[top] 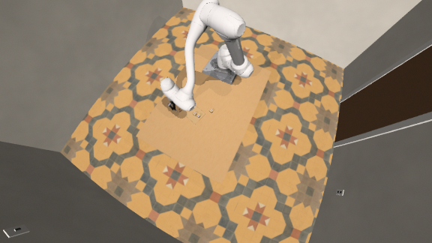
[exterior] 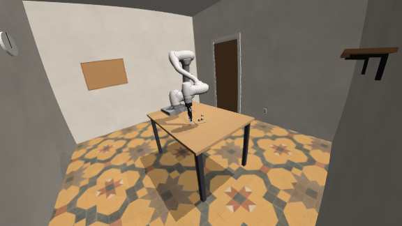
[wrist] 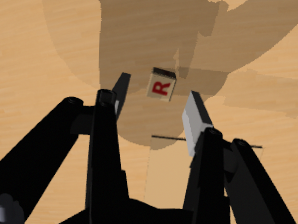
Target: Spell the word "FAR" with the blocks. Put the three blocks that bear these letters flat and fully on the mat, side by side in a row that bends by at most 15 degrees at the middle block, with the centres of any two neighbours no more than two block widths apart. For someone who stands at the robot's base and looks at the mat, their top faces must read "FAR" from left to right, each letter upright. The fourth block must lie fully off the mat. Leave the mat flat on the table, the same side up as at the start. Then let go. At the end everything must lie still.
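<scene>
Right now the R block is 60 mm below my hand. From my hand the other things lie so: tan mat 10 mm behind, 150 mm to the left, 70 mm below.
</scene>
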